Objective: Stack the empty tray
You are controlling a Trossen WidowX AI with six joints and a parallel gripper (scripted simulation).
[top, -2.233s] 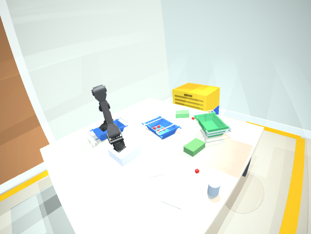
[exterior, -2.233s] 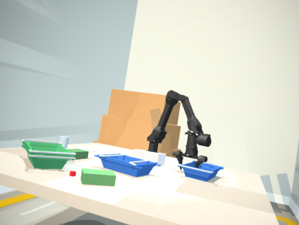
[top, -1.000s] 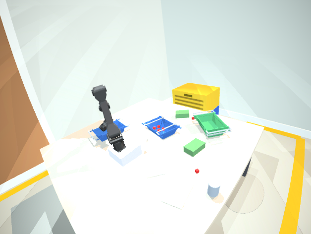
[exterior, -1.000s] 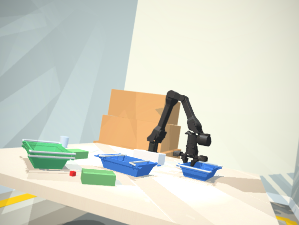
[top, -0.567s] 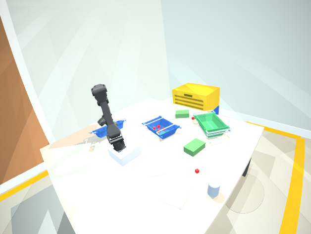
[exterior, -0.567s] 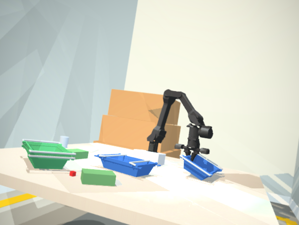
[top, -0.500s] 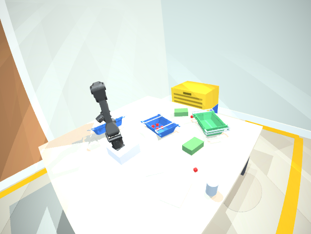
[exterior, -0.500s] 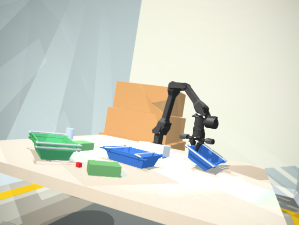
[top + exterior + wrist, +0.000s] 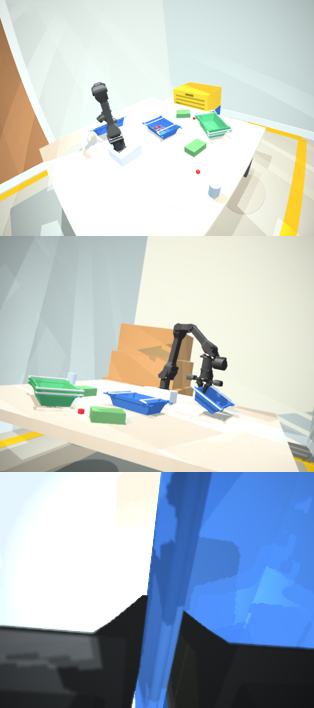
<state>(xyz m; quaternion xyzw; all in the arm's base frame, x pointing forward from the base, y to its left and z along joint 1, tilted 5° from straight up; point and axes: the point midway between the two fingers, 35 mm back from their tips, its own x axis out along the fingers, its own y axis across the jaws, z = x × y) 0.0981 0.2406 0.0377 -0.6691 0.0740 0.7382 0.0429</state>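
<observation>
My gripper tip is 1 cm short of the blue tray and 7 cm to the right of it. Round my gripper tip: pale cylinder: 1 cm behind, 82 cm to the right, 5 cm below.
</observation>
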